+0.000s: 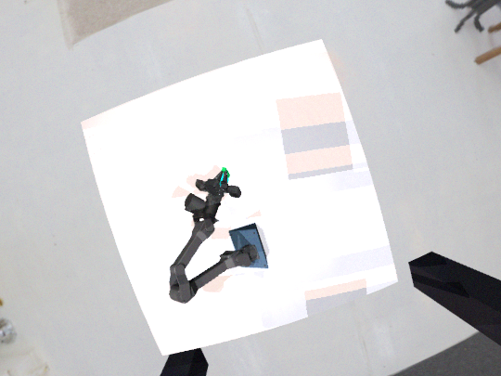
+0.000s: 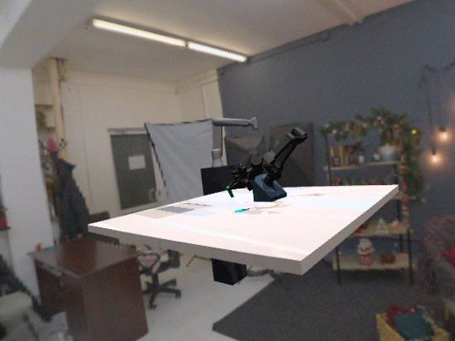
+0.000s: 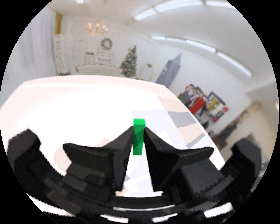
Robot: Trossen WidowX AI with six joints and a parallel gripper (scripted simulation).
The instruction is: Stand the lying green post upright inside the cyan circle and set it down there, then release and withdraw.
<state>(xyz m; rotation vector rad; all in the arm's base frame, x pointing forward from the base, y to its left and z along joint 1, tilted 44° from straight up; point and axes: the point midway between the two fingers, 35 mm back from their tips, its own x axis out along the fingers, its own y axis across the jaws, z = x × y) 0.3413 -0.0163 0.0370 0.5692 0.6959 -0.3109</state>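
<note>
Now: the cyan circle 12 cm below my gripper tip, 3 cm to the left of it and 3 cm behind it. Also, from my gripper tip: green post: 2 cm below, 1 cm behind.
</note>
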